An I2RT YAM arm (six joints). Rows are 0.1 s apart.
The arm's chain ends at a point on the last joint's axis. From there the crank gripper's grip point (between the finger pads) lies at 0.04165 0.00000 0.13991 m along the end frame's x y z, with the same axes.
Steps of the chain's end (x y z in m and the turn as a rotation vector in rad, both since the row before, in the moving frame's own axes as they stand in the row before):
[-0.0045 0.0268 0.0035 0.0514 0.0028 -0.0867]
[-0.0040 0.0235 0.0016 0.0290 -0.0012 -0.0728]
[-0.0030 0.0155 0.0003 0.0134 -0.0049 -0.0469]
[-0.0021 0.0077 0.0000 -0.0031 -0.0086 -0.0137]
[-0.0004 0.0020 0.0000 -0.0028 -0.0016 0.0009]
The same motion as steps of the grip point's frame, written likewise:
[-0.0046 0.0160 0.0031 0.0514 0.0028 -0.0867]
[-0.0044 0.0164 0.0015 0.0290 -0.0012 -0.0728]
[-0.0038 0.0117 0.0005 0.0134 -0.0049 -0.0469]
[-0.0033 0.0076 0.0004 -0.0031 -0.0086 -0.0137]
[-0.0006 0.0024 0.0001 -0.0028 -0.0016 0.0009]

